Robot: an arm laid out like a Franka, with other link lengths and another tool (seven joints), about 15 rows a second.
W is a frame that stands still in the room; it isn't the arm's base.
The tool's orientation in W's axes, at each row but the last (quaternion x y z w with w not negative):
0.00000 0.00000 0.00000 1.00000
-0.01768 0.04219 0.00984 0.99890
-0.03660 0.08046 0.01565 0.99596
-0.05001 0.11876 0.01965 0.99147
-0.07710 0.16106 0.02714 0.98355
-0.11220 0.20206 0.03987 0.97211
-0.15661 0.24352 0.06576 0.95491
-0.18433 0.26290 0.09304 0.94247
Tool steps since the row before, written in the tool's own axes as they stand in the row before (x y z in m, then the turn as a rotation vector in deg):
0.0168 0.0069 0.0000 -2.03 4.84 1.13
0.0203 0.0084 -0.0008 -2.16 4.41 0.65
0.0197 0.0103 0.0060 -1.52 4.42 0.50
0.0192 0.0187 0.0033 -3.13 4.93 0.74
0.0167 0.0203 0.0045 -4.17 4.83 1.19
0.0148 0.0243 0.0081 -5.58 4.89 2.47
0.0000 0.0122 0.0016 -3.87 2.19 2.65
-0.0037 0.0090 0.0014 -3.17 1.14 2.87
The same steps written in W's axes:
0.0168 0.0069 0.0000 -2.03 4.84 1.13
0.0200 0.0087 -0.0028 -2.19 4.39 0.68
0.0200 0.0112 0.0020 -1.58 4.41 0.43
0.0185 0.0195 -0.0031 -3.12 4.89 0.99
0.0156 0.0212 -0.0040 -3.95 4.84 1.76
0.0137 0.0260 -0.0036 -4.76 5.15 3.46
-0.0018 0.0120 -0.0019 -2.64 2.75 3.50
-0.0049 0.0085 0.0004 -1.66 1.93 3.62

